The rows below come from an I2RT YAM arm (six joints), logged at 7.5 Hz.
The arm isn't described. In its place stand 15 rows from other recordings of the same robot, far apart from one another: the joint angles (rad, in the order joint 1, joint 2, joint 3, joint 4, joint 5, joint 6), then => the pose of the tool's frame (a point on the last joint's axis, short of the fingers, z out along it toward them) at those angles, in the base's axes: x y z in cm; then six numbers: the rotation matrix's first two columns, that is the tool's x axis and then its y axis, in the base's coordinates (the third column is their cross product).
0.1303 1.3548 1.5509 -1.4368 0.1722 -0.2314 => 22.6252, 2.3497, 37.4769, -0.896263, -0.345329, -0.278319, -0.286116, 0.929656, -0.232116
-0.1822 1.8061 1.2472 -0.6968 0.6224 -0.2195 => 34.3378, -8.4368, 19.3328, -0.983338, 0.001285, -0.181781, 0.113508, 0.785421, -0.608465
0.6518 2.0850 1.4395 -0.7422 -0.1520 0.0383 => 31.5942, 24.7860, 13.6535, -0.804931, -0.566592, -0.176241, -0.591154, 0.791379, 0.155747
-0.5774 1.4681 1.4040 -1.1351 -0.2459 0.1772 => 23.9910, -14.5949, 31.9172, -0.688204, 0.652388, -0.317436, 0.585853, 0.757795, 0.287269
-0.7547 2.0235 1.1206 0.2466 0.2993 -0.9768 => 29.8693, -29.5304, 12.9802, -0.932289, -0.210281, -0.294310, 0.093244, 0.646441, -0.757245
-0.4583 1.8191 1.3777 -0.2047 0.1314 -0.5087 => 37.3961, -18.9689, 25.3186, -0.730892, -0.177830, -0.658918, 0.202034, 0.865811, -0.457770
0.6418 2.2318 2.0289 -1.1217 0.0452 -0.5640 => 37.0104, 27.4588, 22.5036, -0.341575, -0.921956, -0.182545, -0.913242, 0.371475, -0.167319
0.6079 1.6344 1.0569 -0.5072 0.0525 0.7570 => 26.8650, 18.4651, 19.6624, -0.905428, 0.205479, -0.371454, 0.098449, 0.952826, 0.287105
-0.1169 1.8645 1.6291 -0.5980 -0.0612 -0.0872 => 41.9682, -4.7093, 28.6321, -0.738958, -0.000744, -0.673751, 0.011261, 0.999846, -0.013454
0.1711 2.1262 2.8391 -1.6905 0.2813 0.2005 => 36.2123, 5.2542, 45.3728, -0.802805, 0.055450, -0.593658, 0.152282, 0.981713, -0.114234
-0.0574 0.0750 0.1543 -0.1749 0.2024 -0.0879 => 10.4010, -1.3145, 20.2110, -0.117400, -0.079391, -0.989906, 0.246617, 0.963243, -0.106500
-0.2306 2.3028 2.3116 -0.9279 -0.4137 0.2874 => 49.5452, -10.1620, 28.7277, -0.750227, 0.442740, -0.491061, 0.192460, 0.856774, 0.478432
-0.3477 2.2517 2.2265 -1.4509 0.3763 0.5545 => 41.1796, -16.3160, 26.5809, -0.611657, 0.742525, -0.273006, 0.789979, 0.554698, -0.261235
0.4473 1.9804 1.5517 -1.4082 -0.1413 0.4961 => 30.8149, 15.3389, 20.2990, -0.952955, 0.065517, 0.295947, 0.066832, 0.997748, -0.005682
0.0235 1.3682 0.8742 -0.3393 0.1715 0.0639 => 28.4449, 0.0609, 22.8028, -0.732592, 0.045718, -0.679131, 0.138637, 0.986849, -0.083118
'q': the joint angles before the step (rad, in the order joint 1, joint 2, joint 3, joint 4, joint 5, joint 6). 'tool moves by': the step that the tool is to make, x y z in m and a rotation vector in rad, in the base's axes. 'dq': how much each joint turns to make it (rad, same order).
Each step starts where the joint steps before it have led.
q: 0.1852 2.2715 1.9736 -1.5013 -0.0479 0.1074
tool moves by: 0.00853 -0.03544 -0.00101 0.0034 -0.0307 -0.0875
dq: -0.0866 0.0000 -0.0012 0.0321 0.0008 0.0011
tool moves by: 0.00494 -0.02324 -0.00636 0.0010 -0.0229 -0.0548
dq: -0.0557 0.0053 -0.0145 0.0427 0.0008 -0.0008
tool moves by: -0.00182 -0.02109 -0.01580 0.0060 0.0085 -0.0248
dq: -0.0500 0.0024 -0.0598 0.0526 -0.0016 -0.0259
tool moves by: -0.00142 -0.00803 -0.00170 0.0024 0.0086 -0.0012
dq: -0.0190 -0.0001 -0.0077 -0.0018 0.0011 -0.0180
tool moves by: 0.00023 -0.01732 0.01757 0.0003 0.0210 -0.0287
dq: -0.0408 0.0062 0.0786 -0.0940 0.0031 -0.0118
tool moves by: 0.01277 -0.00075 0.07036 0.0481 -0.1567 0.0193
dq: -0.0042 0.0087 0.3040 -0.1445 -0.0549 -0.0315
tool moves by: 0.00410 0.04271 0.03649 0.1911 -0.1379 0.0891
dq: 0.0827 -0.0023 0.1415 -0.0126 -0.1949 -0.0066
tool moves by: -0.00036 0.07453 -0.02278 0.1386 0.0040 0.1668
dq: 0.1580 -0.0023 -0.1064 0.1130 -0.1385 0.0008
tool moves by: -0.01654 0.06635 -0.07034 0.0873 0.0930 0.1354
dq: 0.1457 0.0027 -0.2830 0.2243 -0.1064 0.0168
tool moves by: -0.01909 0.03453 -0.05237 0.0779 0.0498 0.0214
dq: 0.0816 0.0038 -0.2106 0.2361 -0.0889 0.0747
